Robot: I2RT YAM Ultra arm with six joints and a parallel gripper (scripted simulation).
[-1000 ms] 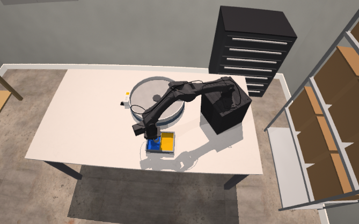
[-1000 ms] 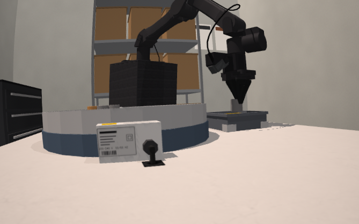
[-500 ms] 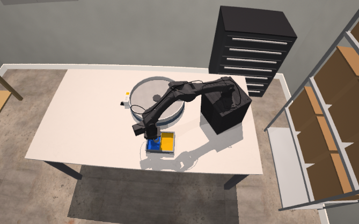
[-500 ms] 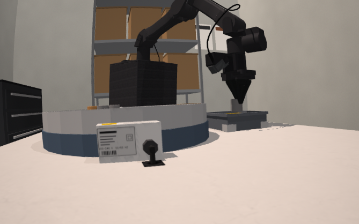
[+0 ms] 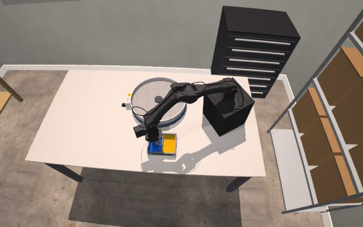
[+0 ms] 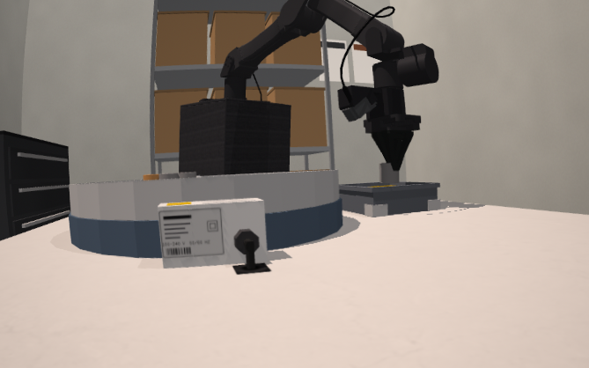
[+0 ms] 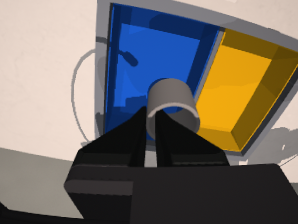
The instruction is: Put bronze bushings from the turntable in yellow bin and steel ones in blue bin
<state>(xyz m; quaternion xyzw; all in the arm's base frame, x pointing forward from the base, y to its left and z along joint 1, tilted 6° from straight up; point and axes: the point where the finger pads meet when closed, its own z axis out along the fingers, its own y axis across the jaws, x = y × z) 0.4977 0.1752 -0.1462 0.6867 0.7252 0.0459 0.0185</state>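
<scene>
The blue bin is 7 cm below my hand. The rest, counted from my hand: yellow bin 9 cm behind, 7 cm below, 1 cm to the left; then round grey turntable 35 cm to the right, 3 cm below, 3 cm behind.
</scene>
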